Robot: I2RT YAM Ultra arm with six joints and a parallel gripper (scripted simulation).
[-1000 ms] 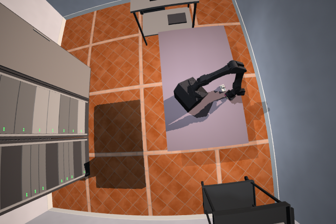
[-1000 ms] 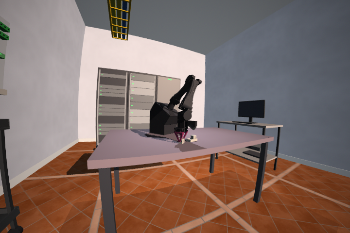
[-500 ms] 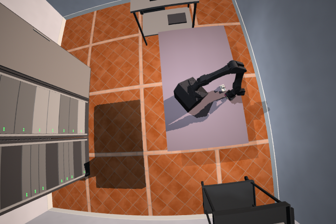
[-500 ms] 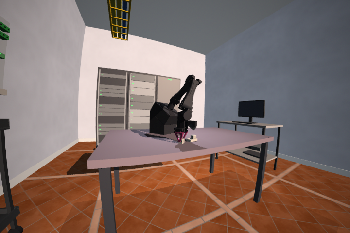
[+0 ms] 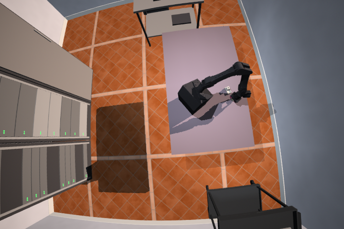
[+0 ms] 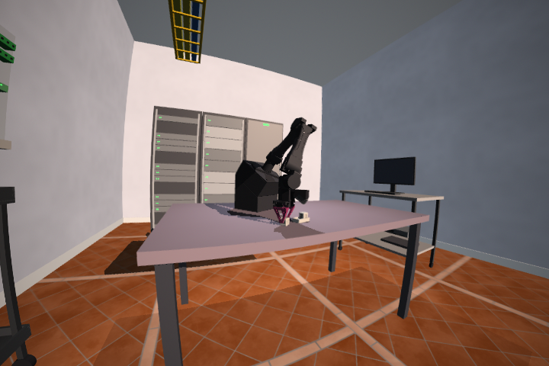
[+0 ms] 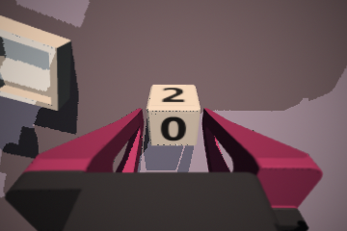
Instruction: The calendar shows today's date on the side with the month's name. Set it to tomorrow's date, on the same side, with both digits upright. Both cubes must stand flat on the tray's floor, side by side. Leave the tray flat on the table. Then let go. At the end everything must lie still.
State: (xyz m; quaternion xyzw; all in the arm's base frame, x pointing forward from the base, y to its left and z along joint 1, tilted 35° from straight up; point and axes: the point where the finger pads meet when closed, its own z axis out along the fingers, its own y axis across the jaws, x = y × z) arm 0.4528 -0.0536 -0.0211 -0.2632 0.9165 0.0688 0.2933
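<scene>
Right now my hand is right at the cream digit cube. Also, from my hand: cream tray 30 mm behind, 110 mm to the left, 10 mm below.
</scene>
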